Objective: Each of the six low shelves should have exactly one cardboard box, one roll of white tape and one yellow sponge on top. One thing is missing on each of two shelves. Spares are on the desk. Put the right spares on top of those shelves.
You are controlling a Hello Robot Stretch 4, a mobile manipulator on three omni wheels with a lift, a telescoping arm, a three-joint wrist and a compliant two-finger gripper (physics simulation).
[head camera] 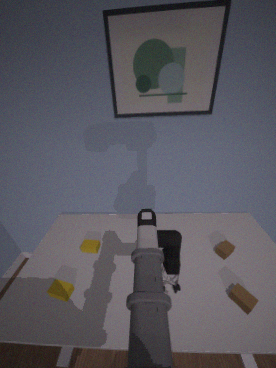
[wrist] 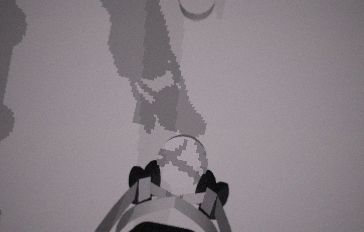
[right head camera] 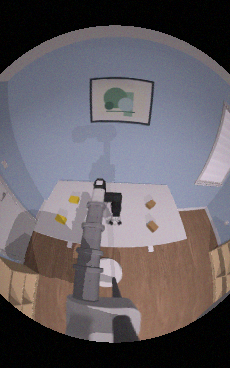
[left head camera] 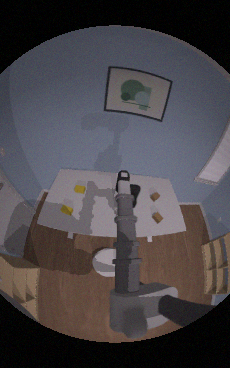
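My gripper (head camera: 171,286) (right head camera: 115,221) (wrist: 179,179) is shut on a roll of white tape (wrist: 182,167), whose round top shows between the fingertips. It hangs over the white desk (head camera: 200,327) (left head camera: 167,225) (right head camera: 170,232). Another white roll (wrist: 196,7) shows partly at the top edge of the wrist view. Two yellow sponges (head camera: 90,246) (head camera: 61,290) lie on the left of the desk. Two brown cardboard boxes (head camera: 225,249) (head camera: 243,298) lie on the right. The arm hides part of the desk's middle.
Wooden shelf units stand at the lower left (left head camera: 21,262) and lower right (left head camera: 206,270) edges of the left head view; their tops are not clear to see. A round white object (left head camera: 104,262) (right head camera: 111,272) is at floor level before the desk. A framed picture (head camera: 110,65) hangs behind.
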